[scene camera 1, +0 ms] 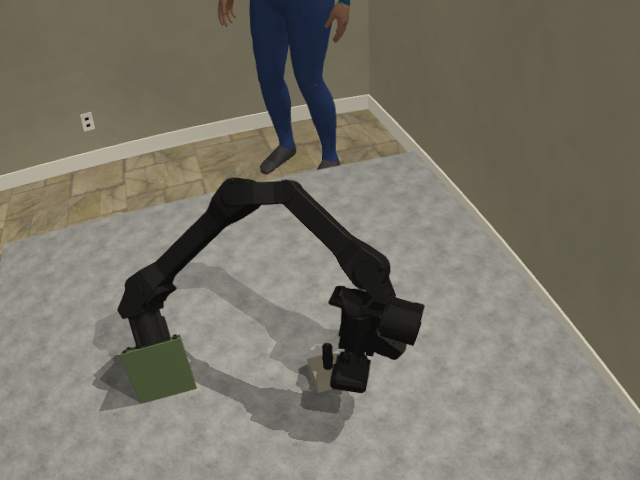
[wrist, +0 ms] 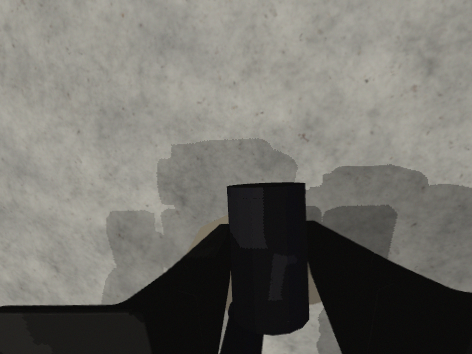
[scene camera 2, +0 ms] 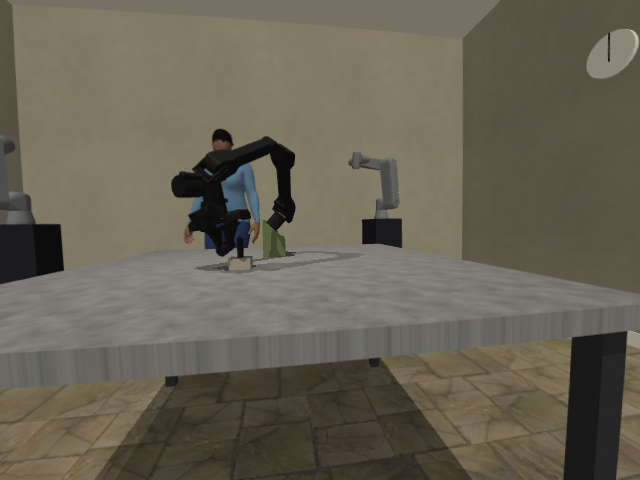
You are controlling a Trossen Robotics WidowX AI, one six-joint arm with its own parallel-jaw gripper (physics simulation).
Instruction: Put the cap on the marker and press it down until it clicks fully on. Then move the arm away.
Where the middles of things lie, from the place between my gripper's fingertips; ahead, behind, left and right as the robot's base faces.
Scene:
I see my gripper 40 mm past the cream block (wrist: 206,229), 40 mm to the right of it and 40 mm above it. The rest, counted from my hand: black cap (wrist: 267,221) right at my hand.

